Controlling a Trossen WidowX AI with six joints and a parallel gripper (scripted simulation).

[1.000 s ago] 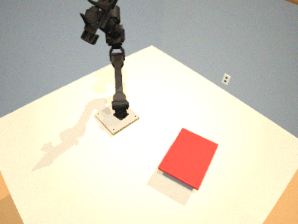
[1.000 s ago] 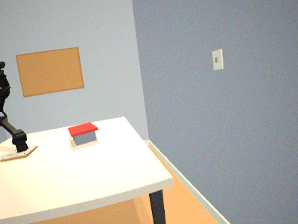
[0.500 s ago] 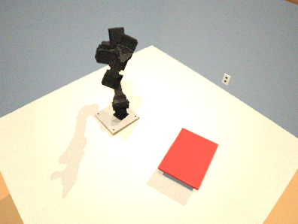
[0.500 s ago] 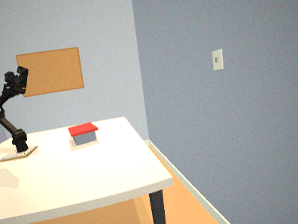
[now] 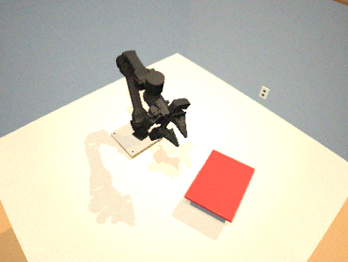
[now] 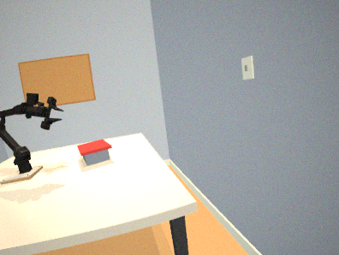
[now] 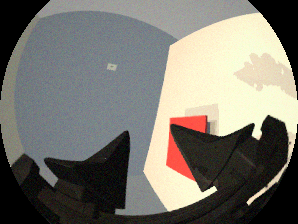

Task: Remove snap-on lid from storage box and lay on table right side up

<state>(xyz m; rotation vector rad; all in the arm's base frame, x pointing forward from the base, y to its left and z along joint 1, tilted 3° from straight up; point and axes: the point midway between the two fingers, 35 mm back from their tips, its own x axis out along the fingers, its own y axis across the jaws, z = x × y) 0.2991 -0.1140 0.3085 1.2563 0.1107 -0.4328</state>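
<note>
Now: gripper tip 24 cm above the red lid, 13 cm short of it and 10 cm to the right of it. From my gripper tip the other things lie so: grey-blue storage box 28 cm below, 13 cm ahead, 10 cm to the left.
</note>
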